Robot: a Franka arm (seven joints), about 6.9 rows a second.
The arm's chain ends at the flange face. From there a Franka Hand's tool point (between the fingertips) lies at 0.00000 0.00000 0.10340 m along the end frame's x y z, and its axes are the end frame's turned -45 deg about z.
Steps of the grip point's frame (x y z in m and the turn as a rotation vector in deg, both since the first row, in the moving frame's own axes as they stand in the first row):
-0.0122 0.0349 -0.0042 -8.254 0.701 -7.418
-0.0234 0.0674 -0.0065 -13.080 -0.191 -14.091
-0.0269 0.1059 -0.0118 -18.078 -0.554 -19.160
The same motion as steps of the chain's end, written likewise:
0.0041 0.0245 -0.0031 -5.341 6.332 -7.418
0.0129 0.0496 -0.0038 -9.384 9.114 -14.091
0.0304 0.0746 -0.0067 -13.175 12.391 -19.160

